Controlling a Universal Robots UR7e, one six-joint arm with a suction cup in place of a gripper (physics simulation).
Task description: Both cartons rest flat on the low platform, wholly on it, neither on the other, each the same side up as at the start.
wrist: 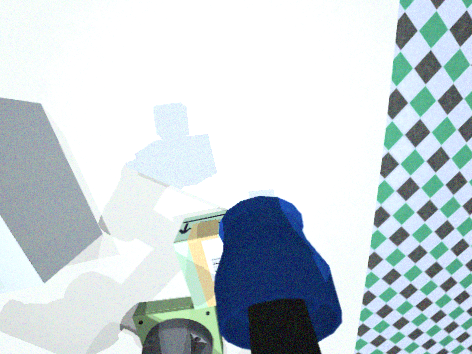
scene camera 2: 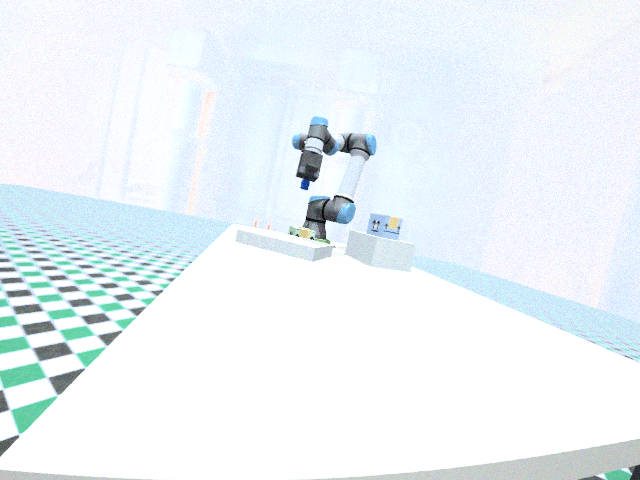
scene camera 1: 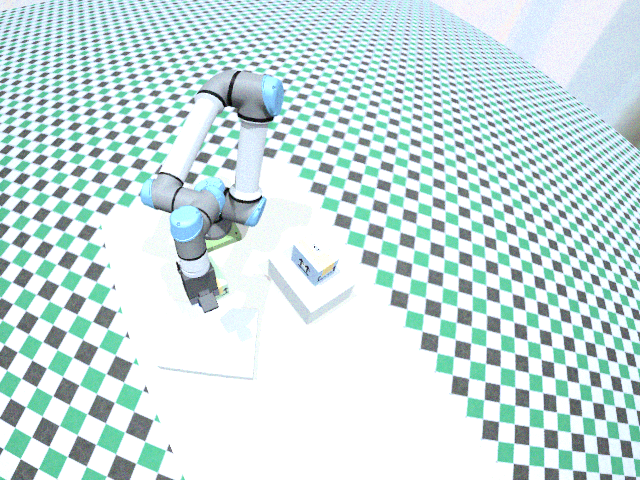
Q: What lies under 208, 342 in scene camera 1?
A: A low white platform.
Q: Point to a carton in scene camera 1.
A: At 311, 255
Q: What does the suction cup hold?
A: Nothing.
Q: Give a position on a low white platform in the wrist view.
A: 227, 120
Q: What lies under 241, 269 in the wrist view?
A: The suction cup.
